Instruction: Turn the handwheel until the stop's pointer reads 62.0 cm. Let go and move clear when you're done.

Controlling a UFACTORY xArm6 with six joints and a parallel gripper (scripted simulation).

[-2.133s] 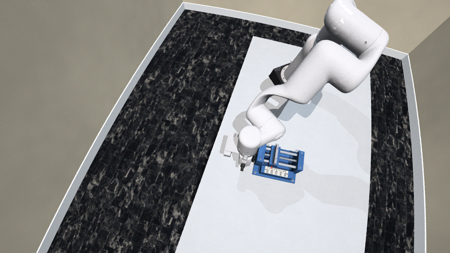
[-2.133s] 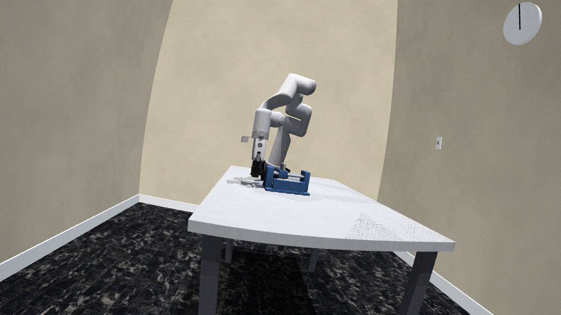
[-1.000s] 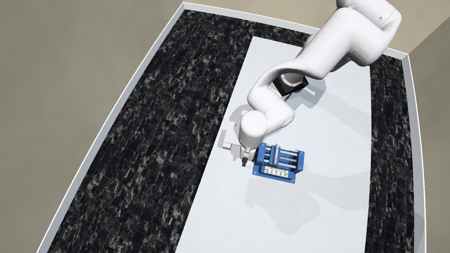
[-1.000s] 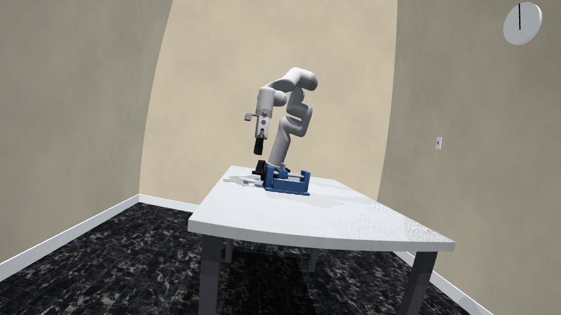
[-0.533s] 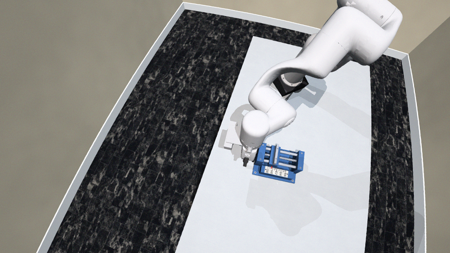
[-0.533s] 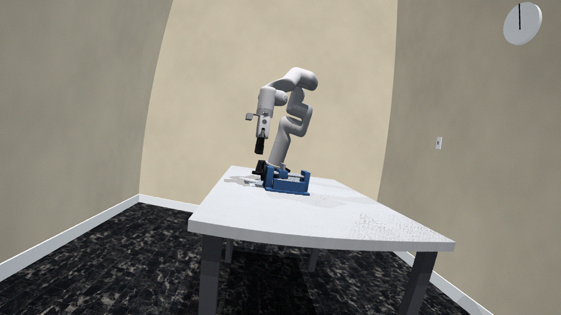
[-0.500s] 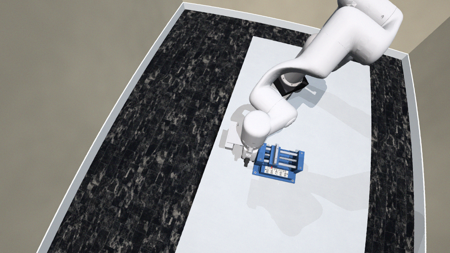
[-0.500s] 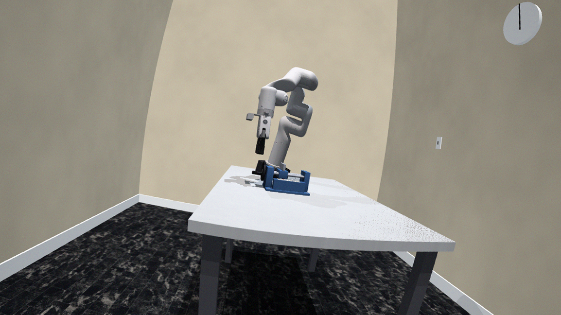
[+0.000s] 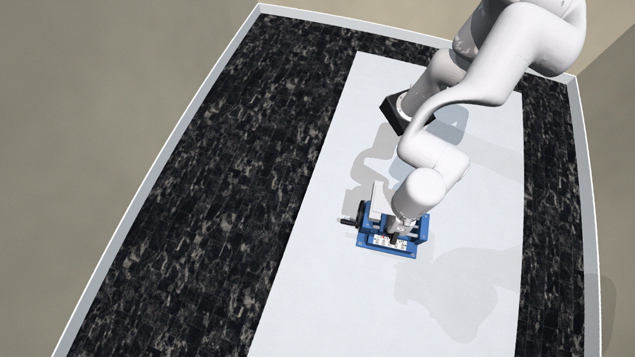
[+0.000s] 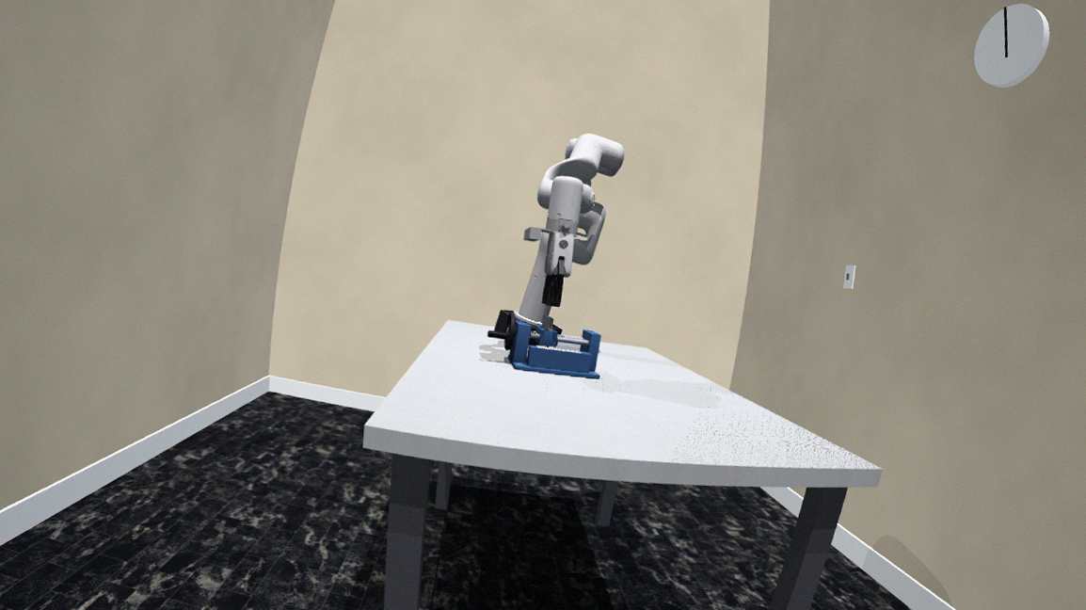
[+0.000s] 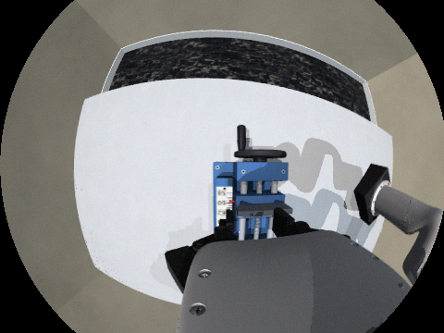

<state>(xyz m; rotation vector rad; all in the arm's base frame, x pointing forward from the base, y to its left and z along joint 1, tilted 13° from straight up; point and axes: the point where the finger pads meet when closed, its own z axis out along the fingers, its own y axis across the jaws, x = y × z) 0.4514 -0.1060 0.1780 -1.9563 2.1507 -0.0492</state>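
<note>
My hand is 10 cm to the left of the handwheel, 10 cm above it and 1 cm past it. The rest, counted from my hand: stop (8 cm below, 2 cm behind, 1 cm to the left).
</note>
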